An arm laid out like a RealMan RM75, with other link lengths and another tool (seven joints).
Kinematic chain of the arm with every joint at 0, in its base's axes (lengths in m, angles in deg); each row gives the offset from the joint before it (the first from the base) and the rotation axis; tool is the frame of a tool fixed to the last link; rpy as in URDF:
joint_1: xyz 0 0 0.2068 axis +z
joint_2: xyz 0 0 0 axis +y
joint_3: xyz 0 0 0.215 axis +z
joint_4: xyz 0 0 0 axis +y
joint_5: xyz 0 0 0.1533 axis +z
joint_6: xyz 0 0 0 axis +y
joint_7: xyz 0 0 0.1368 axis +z
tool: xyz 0.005 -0.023 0.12 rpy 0 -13.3 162.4
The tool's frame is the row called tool.
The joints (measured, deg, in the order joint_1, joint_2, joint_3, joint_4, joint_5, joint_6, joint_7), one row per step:
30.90, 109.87, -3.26, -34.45, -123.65, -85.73, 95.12
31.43, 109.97, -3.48, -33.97, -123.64, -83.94, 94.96
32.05, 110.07, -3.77, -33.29, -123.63, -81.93, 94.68
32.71, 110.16, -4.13, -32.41, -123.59, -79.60, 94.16
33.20, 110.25, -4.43, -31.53, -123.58, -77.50, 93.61
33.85, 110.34, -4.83, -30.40, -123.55, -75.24, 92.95
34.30, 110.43, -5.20, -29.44, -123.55, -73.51, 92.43
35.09, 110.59, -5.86, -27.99, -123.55, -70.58, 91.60
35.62, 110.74, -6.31, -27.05, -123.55, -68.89, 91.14
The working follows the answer.
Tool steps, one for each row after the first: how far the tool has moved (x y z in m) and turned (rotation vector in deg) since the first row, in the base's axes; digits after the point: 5 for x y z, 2 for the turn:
0.00211, 0.00470, -0.00054, 0.44, -0.45, -0.72
0.00412, 0.00980, -0.00175, 0.85, -0.95, -1.44
0.00673, 0.01528, -0.00330, 1.31, -1.66, -2.22
0.00980, 0.01943, -0.00517, 1.65, -2.32, -3.01
0.01193, 0.02403, -0.00820, 1.87, -2.99, -3.69
0.01376, 0.02691, -0.01146, 1.87, -3.50, -4.24
0.01683, 0.03177, -0.01649, 1.91, -4.52, -5.14
0.01774, 0.03442, -0.02065, 1.75, -5.04, -5.57

Tool pose at each row, in the base's axes (x y z in m, rotation vector in deg; rounded; the steps above come from the unrounded poses):
0.25729, 0.39515, 0.02956, -54.91, -138.62, -54.51
0.25940, 0.39984, 0.02902, -55.57, -138.49, -55.57
0.26141, 0.40495, 0.02781, -56.24, -138.43, -56.63
0.26402, 0.41043, 0.02626, -56.91, -138.47, -57.92
0.26709, 0.41458, 0.02439, -57.66, -138.52, -59.05
0.26922, 0.41917, 0.02137, -58.29, -138.72, -60.01
0.27105, 0.42206, 0.01810, -58.88, -138.97, -60.58
0.27412, 0.42692, 0.01307, -59.79, -139.50, -61.68
0.27503, 0.42956, 0.00891, -60.30, -139.90, -62.04

